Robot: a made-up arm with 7 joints.
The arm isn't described. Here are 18 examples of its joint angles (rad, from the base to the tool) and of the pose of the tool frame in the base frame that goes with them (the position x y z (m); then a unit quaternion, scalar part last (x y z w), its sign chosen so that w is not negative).
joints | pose
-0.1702 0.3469 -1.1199 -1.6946 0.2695 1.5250 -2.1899 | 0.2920 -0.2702 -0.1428 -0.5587 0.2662 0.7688 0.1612
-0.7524 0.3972 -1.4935 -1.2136 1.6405 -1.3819 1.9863 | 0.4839 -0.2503 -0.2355 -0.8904 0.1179 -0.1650 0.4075
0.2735 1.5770 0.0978 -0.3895 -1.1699 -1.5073 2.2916 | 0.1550 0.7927 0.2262 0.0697 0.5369 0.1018 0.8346
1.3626 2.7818 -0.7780 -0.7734 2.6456 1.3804 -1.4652 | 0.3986 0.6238 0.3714 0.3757 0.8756 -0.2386 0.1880
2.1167 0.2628 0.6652 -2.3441 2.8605 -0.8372 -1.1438 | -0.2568 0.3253 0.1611 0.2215 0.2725 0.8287 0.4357
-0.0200 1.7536 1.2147 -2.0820 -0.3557 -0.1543 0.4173 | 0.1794 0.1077 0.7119 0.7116 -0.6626 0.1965 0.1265
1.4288 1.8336 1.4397 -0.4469 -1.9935 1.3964 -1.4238 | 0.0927 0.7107 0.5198 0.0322 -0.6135 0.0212 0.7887
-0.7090 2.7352 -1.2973 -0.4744 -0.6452 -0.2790 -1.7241 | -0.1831 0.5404 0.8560 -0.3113 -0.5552 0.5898 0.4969
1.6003 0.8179 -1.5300 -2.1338 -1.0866 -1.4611 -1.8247 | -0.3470 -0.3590 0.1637 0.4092 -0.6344 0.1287 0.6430
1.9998 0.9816 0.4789 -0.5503 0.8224 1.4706 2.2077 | -0.5588 0.4988 0.5279 -0.2542 0.0537 -0.8564 0.4462
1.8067 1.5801 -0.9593 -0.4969 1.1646 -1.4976 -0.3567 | -0.4852 0.6326 0.4671 0.6093 0.4344 -0.4025 0.5273
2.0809 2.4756 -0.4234 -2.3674 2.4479 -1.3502 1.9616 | -0.3005 0.2942 0.0968 -0.3778 0.2276 0.8017 0.4033
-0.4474 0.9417 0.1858 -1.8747 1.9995 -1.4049 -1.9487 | 0.5768 0.2145 0.4265 0.2512 -0.2971 0.7459 0.5407
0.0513 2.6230 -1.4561 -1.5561 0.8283 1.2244 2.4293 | 0.1040 0.6586 0.3947 0.3404 0.0192 0.9160 0.2114
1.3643 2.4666 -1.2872 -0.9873 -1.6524 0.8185 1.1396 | -0.0164 0.7484 0.4576 -0.5479 -0.1183 0.7790 0.2809
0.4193 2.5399 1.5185 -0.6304 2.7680 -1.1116 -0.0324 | 0.2615 0.2523 0.9832 -0.4774 -0.7453 0.2806 0.3714
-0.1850 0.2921 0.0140 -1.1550 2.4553 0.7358 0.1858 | 0.5483 0.1609 -0.1891 -0.7853 0.2259 -0.0755 0.5715
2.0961 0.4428 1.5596 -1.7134 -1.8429 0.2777 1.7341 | -0.2622 0.4498 0.5771 0.9140 0.3556 0.1866 0.0580
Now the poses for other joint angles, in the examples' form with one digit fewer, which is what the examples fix.
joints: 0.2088 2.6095 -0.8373 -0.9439 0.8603 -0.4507 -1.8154
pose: 0.304 0.646 0.640 -0.794 -0.152 0.374 0.454
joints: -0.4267 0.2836 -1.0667 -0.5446 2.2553 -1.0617 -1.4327
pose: 0.457 -0.038 -0.418 0.533 0.144 0.272 0.788
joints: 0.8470 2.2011 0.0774 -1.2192 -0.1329 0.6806 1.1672
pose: 0.434 0.560 0.230 0.817 0.169 0.298 0.464
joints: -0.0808 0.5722 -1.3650 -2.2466 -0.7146 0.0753 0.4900
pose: 0.105 -0.295 -0.046 0.192 -0.392 -0.485 0.758
